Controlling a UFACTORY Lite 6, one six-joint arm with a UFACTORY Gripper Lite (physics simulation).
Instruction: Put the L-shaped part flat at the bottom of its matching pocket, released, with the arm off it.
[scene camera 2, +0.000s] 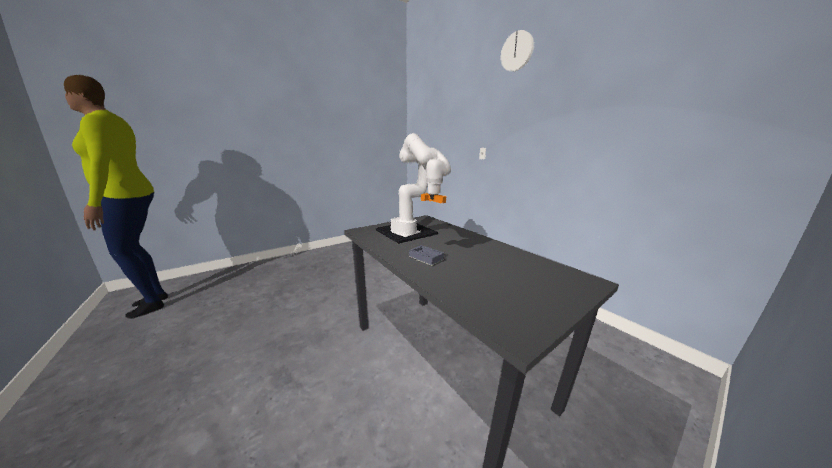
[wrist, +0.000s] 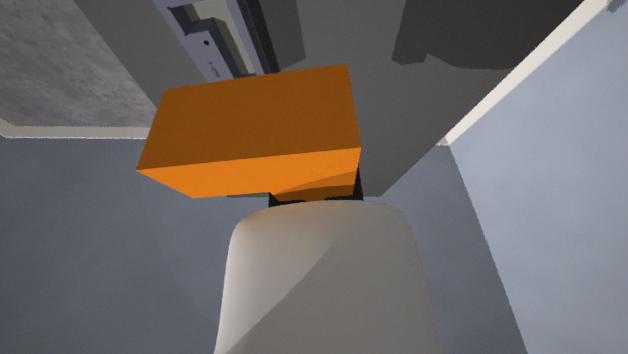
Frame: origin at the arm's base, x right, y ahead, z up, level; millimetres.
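Where they show: end effector, tool point: (scene camera 2: 433, 196) (wrist: 316, 185); arm's base, origin of the base link: (scene camera 2: 406, 232).
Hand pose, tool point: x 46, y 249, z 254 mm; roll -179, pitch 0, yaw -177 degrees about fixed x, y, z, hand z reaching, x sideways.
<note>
Things, the pixels of their top centre, and the offset from my tool point. Level surfaces: height alone.
- orange L-shaped part, middle of its top: (wrist: 289, 216) (scene camera 2: 433, 194) dx +15, dy +10, dz +11 mm
- grey-violet block with the pocket, middle of its top: (wrist: 221, 52) (scene camera 2: 426, 251) dx +122, dy +67, dz -233 mm
- dark table, its level: dz -270 mm
The orange L-shaped part (scene camera 2: 436, 198) (wrist: 250, 120) is held high above the table. My gripper (scene camera 2: 432, 196) (wrist: 316, 199) is shut on it; the dark fingers show at the part's near edge in the wrist view, and the white gripper body hides much of them. The grey-violet block with the pocket (scene camera 2: 427, 255) (wrist: 197, 50) lies on the table, lower than the part and apart from it. In the wrist view part of its L-shaped pocket (wrist: 225, 30) shows beyond the part, at the upper left; the rest is cut off or hidden by the part.
The dark table (scene camera 2: 500, 279) bears the arm's black base plate (scene camera 2: 401, 238) behind the block. The arm's shadow falls on the table to the right of the base. A person in a yellow top (scene camera 2: 113, 151) stands at the far left, away from the table. Walls stand behind.
</note>
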